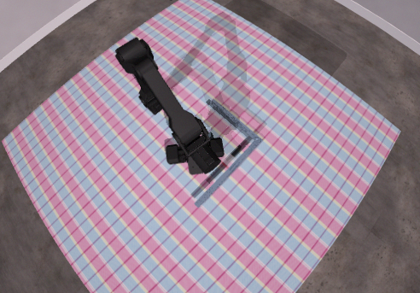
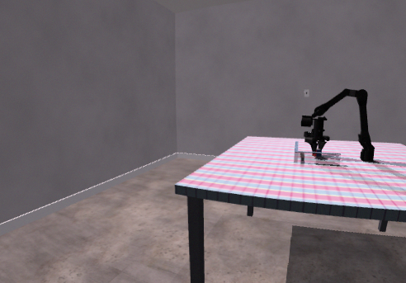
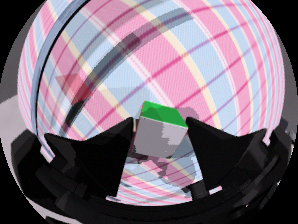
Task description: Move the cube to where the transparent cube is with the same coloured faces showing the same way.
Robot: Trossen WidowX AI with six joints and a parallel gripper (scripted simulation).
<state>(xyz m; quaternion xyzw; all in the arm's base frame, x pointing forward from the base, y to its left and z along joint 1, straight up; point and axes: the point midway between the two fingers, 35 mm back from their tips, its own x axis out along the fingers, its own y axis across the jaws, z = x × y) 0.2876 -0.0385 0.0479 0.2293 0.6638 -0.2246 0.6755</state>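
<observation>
Right now the transparent cube is 90 mm ahead of my hand, 70 mm to the left of it and 30 mm below it.
</observation>
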